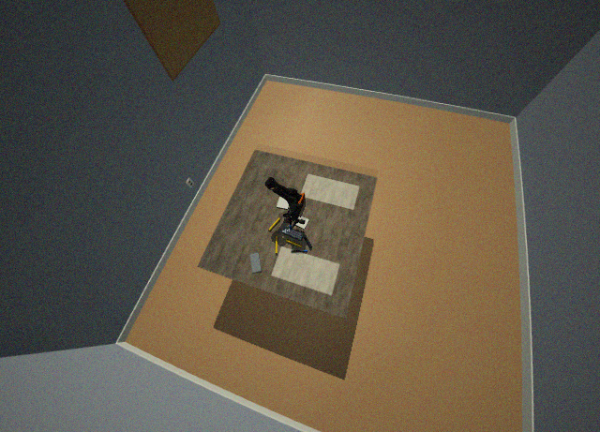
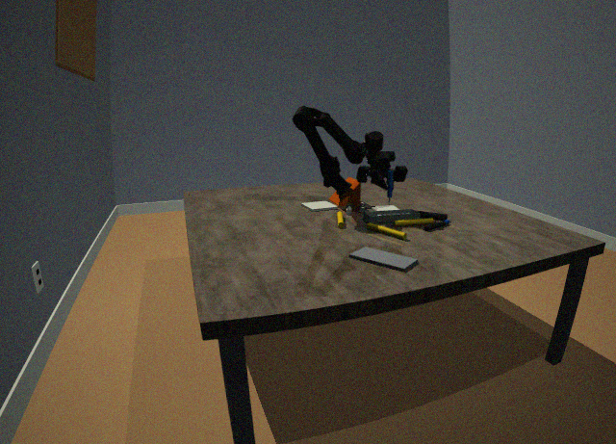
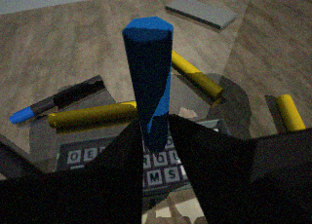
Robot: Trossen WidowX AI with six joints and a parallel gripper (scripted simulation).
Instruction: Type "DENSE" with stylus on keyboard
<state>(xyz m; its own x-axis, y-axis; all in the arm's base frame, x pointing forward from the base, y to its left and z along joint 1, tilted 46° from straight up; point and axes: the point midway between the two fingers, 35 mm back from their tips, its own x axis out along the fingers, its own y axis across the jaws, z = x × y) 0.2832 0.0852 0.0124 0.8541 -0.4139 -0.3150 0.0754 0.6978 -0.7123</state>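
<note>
The blue-capped pen lies 130 mm ahead of my gripper tip, 140 mm to the left of it and 100 mm below it. Also, from my gripper tip: grey slab (350 mm ahead, 200 mm to the right, 100 mm below); yellow marker (20 mm behind, 180 mm to the right, 100 mm below); blue stylus (20 mm below).
</note>
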